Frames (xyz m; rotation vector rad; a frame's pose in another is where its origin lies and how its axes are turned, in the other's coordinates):
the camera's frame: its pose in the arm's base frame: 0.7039 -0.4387 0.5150 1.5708 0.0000 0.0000
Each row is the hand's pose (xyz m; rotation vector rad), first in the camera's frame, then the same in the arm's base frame.
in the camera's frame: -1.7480 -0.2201 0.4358 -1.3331 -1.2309 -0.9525
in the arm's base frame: -1.0441 -0.8745 0.2949 -0.0561 -0.1787 -1.4014
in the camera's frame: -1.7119 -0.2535 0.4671 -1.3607 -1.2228 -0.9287
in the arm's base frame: -1.0080 -0.9058 0.2615 -0.0748 -0.1882 -1.3766
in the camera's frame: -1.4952 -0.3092 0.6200 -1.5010 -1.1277 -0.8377
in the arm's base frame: -0.7913 -1.0587 0.2058 -0.1642 -0.1827 -1.2382
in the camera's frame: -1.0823 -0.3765 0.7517 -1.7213 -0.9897 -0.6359
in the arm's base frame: -0.3784 -1.1904 0.1385 -0.3100 -0.2175 -0.9992
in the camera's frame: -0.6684 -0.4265 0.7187 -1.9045 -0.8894 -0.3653
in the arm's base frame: 0.0355 -1.1574 0.0885 -0.4379 -0.3154 -0.7551
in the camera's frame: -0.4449 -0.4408 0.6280 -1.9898 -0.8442 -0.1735
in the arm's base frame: 0.2590 -1.0667 0.0742 -0.5019 -0.3995 -0.6062
